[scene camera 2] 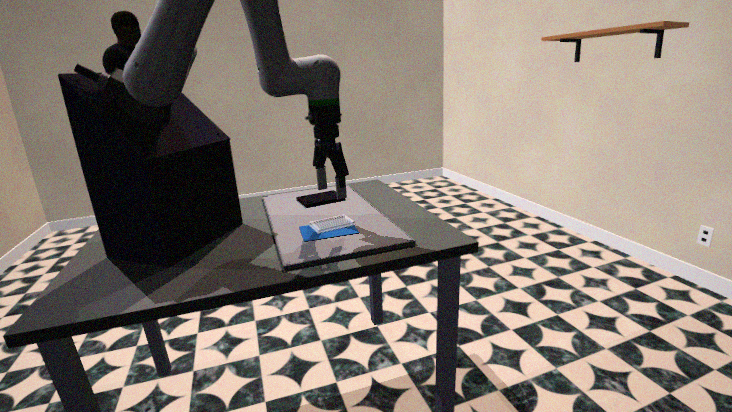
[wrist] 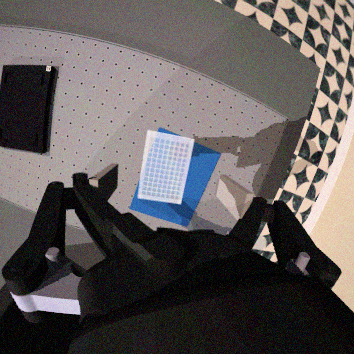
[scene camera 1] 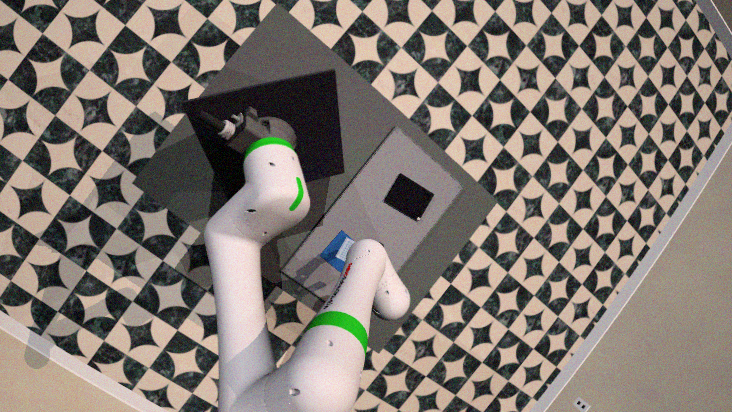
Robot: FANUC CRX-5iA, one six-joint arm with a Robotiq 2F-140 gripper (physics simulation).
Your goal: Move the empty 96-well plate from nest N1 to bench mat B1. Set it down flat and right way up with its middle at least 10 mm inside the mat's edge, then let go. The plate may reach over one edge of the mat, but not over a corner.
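Pixels of known places: gripper, fingertip midpoint: point(scene camera 2: 331, 193) point(wrist: 169, 180); arm's base at its link origin: point(scene camera 2: 144, 107) point(scene camera 1: 266, 141).
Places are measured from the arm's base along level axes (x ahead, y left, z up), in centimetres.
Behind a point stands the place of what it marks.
The white 96-well plate point(scene camera 1: 344, 248) {y -19.1, x 42.8, z -40.0 cm} point(scene camera 2: 331, 224) {y -20.8, x 47.0, z -39.8 cm} point(wrist: 166, 167) {y -19.4, x 48.1, z -40.6 cm} lies on the blue bench mat point(scene camera 1: 331, 251) {y -22.7, x 39.3, z -41.0 cm} point(scene camera 2: 317, 236) {y -24.9, x 40.8, z -41.0 cm} point(wrist: 202, 170) {y -26.4, x 48.8, z -41.0 cm}, looking flat with its wells up. It is turned relative to the mat. In the wrist view its upper-left corner reaches past the mat's left edge, and its upper-right corner is close to the top edge; the mat's top corner shows beside it. My gripper point(scene camera 2: 331, 191) {y -19.1, x 48.6, z -30.3 cm} point(wrist: 169, 180) {y -19.1, x 48.6, z -30.3 cm} is open and empty, above and apart from the plate. The arm hides it in scene camera 1. Nest N1 point(scene camera 1: 408, 197) {y 10.4, x 53.9, z -40.0 cm} point(scene camera 2: 312, 200) {y 8.4, x 50.3, z -40.1 cm} point(wrist: 25, 107) {y 9.2, x 54.5, z -40.0 cm} is black and holds no plate.
The mat and nest are on a grey perforated board point(scene camera 1: 391, 153) {y 21.1, x 39.2, z -41.1 cm} point(scene camera 2: 281, 222) {y -6.0, x 34.4, z -41.2 cm} point(wrist: 100, 100) {y -5.3, x 57.7, z -41.2 cm} on the dark table point(scene camera 2: 430, 232) {y -37.8, x 73.0, z -42.5 cm}. A tall black block point(scene camera 1: 317, 112) {y 12.6, x 7.0, z 3.5 cm} point(scene camera 2: 199, 194) {y -8.3, x 10.4, z -26.4 cm} stands beside the board. A person point(scene camera 2: 125, 28) shows partly behind the arm and block.
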